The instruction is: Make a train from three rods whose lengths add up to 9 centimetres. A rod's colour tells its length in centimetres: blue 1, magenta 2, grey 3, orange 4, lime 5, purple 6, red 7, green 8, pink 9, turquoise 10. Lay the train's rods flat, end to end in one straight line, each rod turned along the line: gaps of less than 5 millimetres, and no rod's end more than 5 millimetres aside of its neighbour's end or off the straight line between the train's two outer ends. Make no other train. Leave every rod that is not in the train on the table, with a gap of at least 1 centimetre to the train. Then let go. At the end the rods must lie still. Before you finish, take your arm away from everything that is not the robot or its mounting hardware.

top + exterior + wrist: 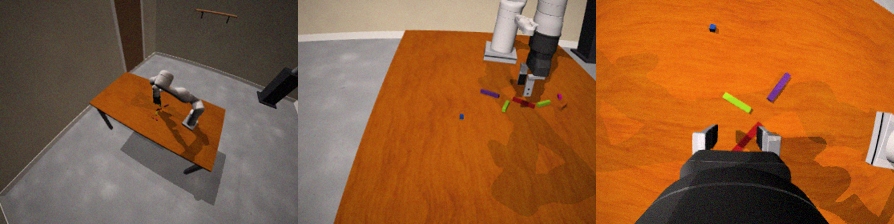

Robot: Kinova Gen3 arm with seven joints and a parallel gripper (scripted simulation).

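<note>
The magenta rod is 16 cm to the left of my hand, 7 cm below it and 6 cm behind it. Round my hand: orange rod: 14 cm to the left, 7 cm below; then red rod: 7 cm below, 2 cm to the left, 2 cm behind; then purple rod: 8 cm behind, 7 cm to the right, 7 cm below.
</note>
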